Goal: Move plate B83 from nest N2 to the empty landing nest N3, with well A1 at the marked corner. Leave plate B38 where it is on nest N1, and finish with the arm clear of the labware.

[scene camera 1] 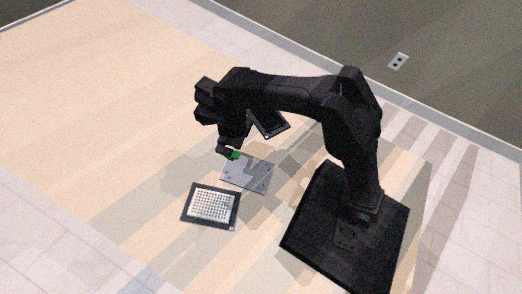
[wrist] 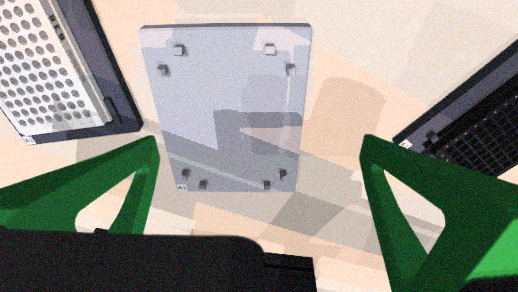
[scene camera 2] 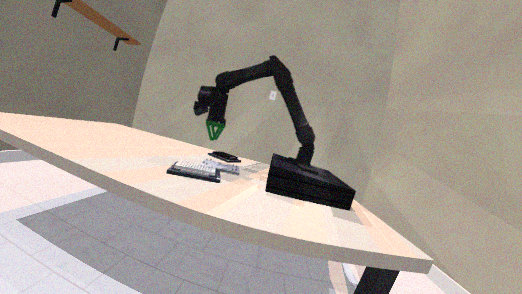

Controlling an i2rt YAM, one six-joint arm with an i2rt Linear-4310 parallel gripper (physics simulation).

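Observation:
My gripper (scene camera 1: 234, 155) (scene camera 2: 215, 138) (wrist: 259, 146) is open and empty, with green fingers pointing down above the flat grey empty nest (scene camera 1: 242, 175) (scene camera 2: 228, 168) (wrist: 200, 95). That nest has small corner posts and a small marked label at its lower left in the wrist view. A white well plate (scene camera 1: 212, 204) (scene camera 2: 192, 166) (wrist: 35, 65) sits on a dark nest (scene camera 1: 235, 207) (wrist: 102, 60) to the left in the wrist view. A black plate (scene camera 2: 225, 156) (wrist: 487, 130) sits on another dark nest (wrist: 447, 117) at the right, partly cut off. The plate lettering is too blurred to read surely.
The arm's black base block (scene camera 1: 310, 225) (scene camera 2: 310, 185) stands on the wooden table (scene camera 1: 100, 100) (scene camera 2: 240, 215) beside the nests. The arm's forearm passes above the black plate's nest in the first scene view. A wall shelf (scene camera 2: 102, 22) is far at the upper left.

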